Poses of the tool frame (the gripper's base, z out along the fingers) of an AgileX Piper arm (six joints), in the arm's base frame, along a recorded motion.
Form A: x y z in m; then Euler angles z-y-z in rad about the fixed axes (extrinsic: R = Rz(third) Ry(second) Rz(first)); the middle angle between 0 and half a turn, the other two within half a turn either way.
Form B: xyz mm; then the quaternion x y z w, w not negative. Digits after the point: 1 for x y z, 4 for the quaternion.
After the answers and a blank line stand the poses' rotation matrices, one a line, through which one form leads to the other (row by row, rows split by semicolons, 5 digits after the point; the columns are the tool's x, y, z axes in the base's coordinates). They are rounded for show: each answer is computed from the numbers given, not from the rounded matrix.
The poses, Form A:
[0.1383 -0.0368 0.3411 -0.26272 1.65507 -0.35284]
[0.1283 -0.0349 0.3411 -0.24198 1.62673 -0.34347]
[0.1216 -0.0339 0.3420 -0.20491 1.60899 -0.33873]
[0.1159 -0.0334 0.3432 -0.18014 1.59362 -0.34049]
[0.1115 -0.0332 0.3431 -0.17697 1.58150 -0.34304]
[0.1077 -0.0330 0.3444 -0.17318 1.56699 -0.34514]
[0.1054 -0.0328 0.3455 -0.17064 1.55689 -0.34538]
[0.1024 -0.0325 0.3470 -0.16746 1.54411 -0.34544]
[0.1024 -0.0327 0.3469 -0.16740 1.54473 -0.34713]
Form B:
[138.3 -36.8 341.1 0.0332 0.7355 -0.2050 0.6449]
[128.3 -34.9 341.1 0.0369 0.7257 -0.1983 0.6578]
[121.6 -33.9 342.0 0.0482 0.7189 -0.1862 0.6680]
[115.9 -33.4 343.2 0.0573 0.7128 -0.1799 0.6754]
[111.5 -33.2 343.1 0.0590 0.7084 -0.1808 0.6797]
[107.7 -33.0 344.4 0.0606 0.7032 -0.1816 0.6848]
[105.4 -32.8 345.5 0.0613 0.6995 -0.1817 0.6884]
[102.4 -32.5 347.0 0.0620 0.6948 -0.1817 0.6930]
[102.4 -32.7 346.9 0.0626 0.6950 -0.1822 0.6927]

-0.16602 0.31319 0.93506; -0.21562 0.91375 -0.34434; -0.96226 -0.25879 -0.08417
-0.13180 0.31433 0.94012; -0.20735 0.91867 -0.33623; -0.96935 -0.23925 -0.05590
-0.10288 0.31801 0.94249; -0.17949 0.92603 -0.33205; -0.97837 -0.20333 -0.03818
-0.08100 0.32469 0.94235; -0.16138 0.92870 -0.33386; -0.98356 -0.17912 -0.02282
-0.06914 0.32932 0.94168; -0.16225 0.92766 -0.33633; -0.98433 -0.17604 -0.01070
-0.05477 0.33388 0.94102; -0.16342 0.92673 -0.33833; -0.98503 -0.17231 0.00381
-0.04460 0.33586 0.94086; -0.16442 0.92648 -0.33852; -0.98538 -0.16980 0.01391
-0.03168 0.33806 0.94059; -0.16574 0.92626 -0.33849; -0.98566 -0.16662 0.02668
-0.03252 0.33953 0.94003; -0.16542 0.92573 -0.34008; -0.98569 -0.16656 0.02606

